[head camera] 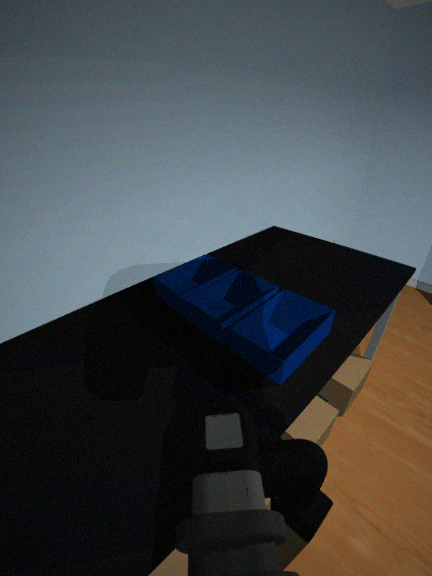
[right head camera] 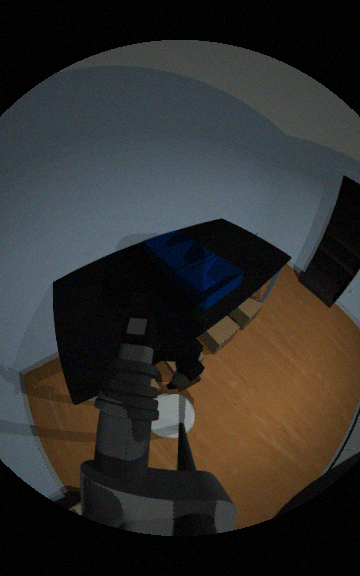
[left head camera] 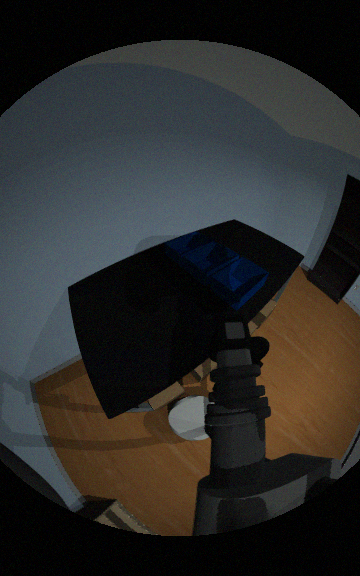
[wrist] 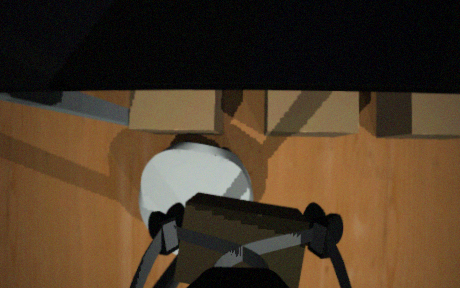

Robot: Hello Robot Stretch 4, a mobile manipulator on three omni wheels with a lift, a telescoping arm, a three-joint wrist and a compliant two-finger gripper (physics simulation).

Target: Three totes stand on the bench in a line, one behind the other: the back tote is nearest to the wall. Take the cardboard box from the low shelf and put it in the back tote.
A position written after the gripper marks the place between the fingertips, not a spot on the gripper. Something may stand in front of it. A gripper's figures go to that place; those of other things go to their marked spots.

Labels:
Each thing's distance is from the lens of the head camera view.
gripper (head camera: 276, 536): 0.65 m
tote (head camera: 172, 286): 1.20 m
tote (head camera: 276, 338): 0.93 m
black bench (head camera: 105, 396): 0.85 m

